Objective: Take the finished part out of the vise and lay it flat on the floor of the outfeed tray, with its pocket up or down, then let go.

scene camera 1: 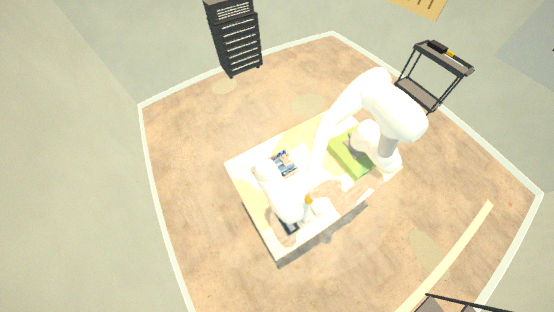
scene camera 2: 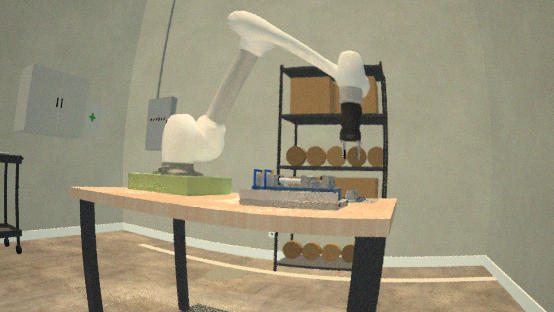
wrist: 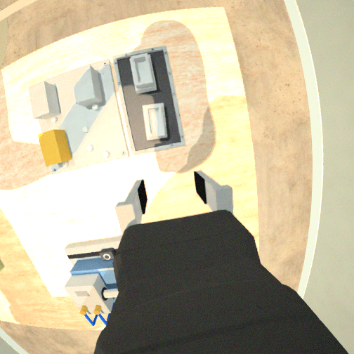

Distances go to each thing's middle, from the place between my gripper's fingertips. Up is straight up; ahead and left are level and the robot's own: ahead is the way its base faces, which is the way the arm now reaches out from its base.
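The light plate [wrist: 105,132] is 16 cm below my hand, 17 cm behind it and 10 cm to the left of it. I also see the yellow block [wrist: 53,143], which is 5 cm to the left of my hand and 13 cm below it, and 21 cm behind it.
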